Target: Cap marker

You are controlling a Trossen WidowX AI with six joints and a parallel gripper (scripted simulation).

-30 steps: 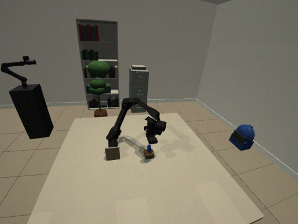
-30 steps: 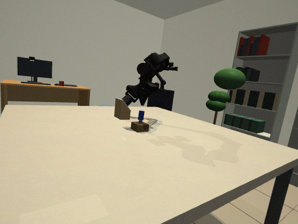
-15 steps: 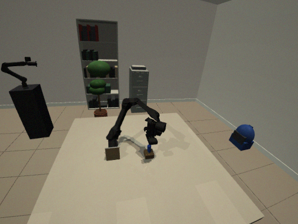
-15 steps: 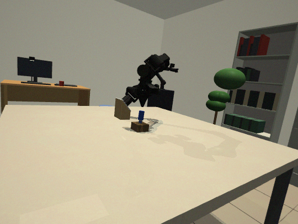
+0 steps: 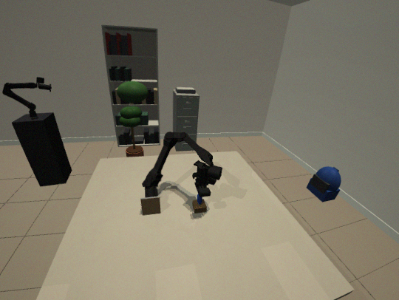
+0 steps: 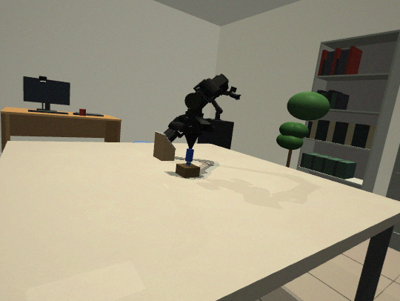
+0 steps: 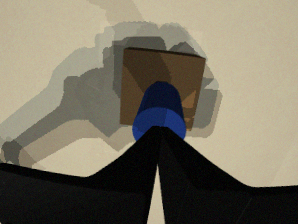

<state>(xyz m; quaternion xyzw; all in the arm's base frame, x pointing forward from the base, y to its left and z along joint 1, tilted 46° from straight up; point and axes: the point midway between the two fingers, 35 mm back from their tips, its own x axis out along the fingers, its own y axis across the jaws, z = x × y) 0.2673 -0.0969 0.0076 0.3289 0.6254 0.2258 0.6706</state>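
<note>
Right now my gripper tip is 3 cm above the blue cap. The rest, counted from my gripper tip: brown holder block 9 cm below.
</note>
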